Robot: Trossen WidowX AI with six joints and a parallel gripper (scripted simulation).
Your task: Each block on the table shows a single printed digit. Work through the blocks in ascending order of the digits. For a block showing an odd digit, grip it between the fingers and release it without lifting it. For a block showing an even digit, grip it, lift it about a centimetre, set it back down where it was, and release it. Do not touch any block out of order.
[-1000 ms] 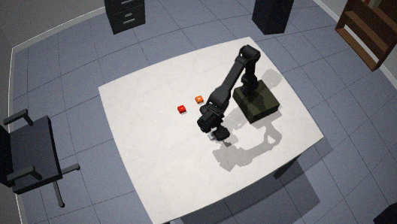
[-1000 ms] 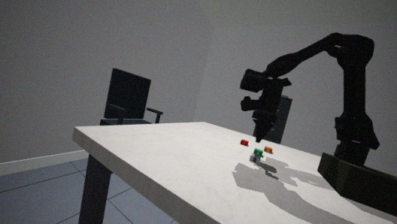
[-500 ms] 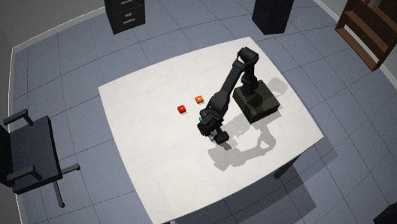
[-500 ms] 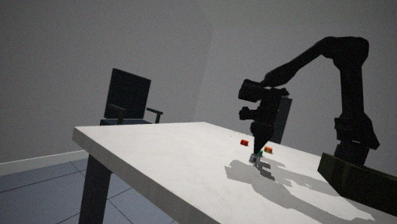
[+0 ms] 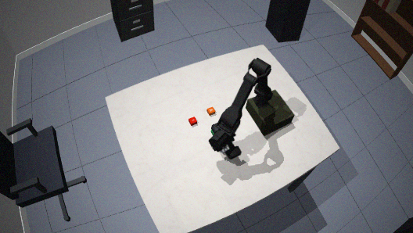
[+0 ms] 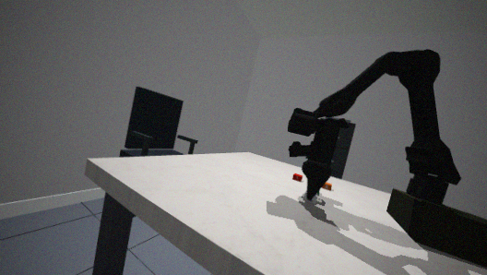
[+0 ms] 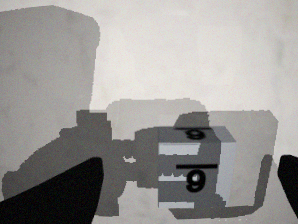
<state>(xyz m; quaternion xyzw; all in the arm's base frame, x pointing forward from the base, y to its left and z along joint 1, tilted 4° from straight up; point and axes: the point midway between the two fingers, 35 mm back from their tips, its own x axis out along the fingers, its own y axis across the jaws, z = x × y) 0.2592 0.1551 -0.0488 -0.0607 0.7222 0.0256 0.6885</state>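
The white block is right at my gripper tip. From my gripper tip the other things lie so: orange block 20 mm behind, 220 mm to the right; green block 10 mm ahead, 100 mm to the right; red block 90 mm ahead, 190 mm to the right.
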